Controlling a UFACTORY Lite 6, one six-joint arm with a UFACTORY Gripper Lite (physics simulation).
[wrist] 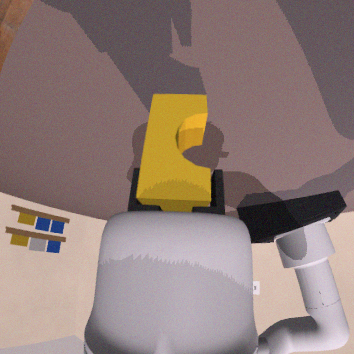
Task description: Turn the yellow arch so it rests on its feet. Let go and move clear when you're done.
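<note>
The yellow arch [162, 145] lies on its side, with a broad flat face up towards the camera and its curved notch facing right in the view. Its feet do not face down. My gripper [177, 172] is open, with its two black fingers on either side of the arch's near end. The arch almost fills the space between them and hides part of the left finger's inner side. Whether either finger touches it cannot be told.
The arch is on a greyish-brown surface [65, 115] crossed by dark shadows. A wooden area [11, 25] shows at the top left. A black and white arm part [305, 245] is at the right. Wall shelves [37, 235] with coloured blocks are at the left.
</note>
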